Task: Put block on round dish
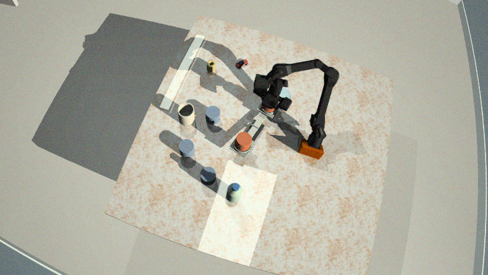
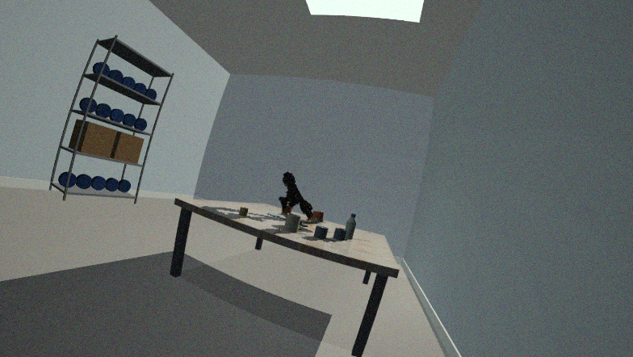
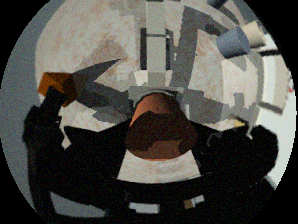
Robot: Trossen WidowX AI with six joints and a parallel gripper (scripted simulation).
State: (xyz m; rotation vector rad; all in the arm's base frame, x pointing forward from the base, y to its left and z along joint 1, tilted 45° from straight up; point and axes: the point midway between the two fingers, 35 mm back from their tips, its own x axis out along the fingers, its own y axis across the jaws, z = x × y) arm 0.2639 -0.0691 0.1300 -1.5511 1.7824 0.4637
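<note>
Right now the pale green block is 10 mm below my gripper tip. From my gripper tip the other things lie so: red toy car: 200 mm ahead, 240 mm to the right, 50 mm below; then pale blue round dish: 50 mm behind, 110 mm to the right, 60 mm below; then cream cup: 380 mm ahead, 170 mm to the left, 20 mm below.
</note>
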